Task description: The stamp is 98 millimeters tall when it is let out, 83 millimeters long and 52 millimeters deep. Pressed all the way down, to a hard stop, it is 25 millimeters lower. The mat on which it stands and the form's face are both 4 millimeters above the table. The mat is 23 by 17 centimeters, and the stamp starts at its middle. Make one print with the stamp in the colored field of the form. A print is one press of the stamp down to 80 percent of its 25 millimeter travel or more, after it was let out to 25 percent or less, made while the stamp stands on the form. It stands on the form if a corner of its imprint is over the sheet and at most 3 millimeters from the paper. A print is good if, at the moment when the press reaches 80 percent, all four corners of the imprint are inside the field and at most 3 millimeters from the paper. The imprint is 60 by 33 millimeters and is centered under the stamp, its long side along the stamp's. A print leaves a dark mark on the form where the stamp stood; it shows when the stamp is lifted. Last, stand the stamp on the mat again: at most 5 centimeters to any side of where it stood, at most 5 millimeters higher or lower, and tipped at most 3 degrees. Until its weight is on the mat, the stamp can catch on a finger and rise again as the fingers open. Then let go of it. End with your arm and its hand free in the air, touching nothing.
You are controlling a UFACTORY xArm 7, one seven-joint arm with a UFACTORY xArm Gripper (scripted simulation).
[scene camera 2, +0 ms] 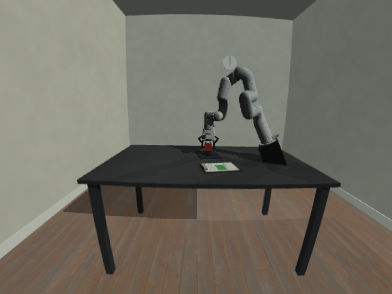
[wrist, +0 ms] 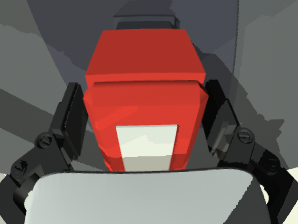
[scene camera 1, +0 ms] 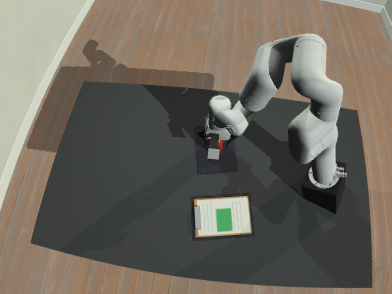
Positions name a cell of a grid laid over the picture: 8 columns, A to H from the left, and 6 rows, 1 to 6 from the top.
Labels:
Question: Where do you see a red stamp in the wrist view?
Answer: D3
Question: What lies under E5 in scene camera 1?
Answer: A form.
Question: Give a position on a dark mat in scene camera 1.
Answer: E4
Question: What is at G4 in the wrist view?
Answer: My gripper.

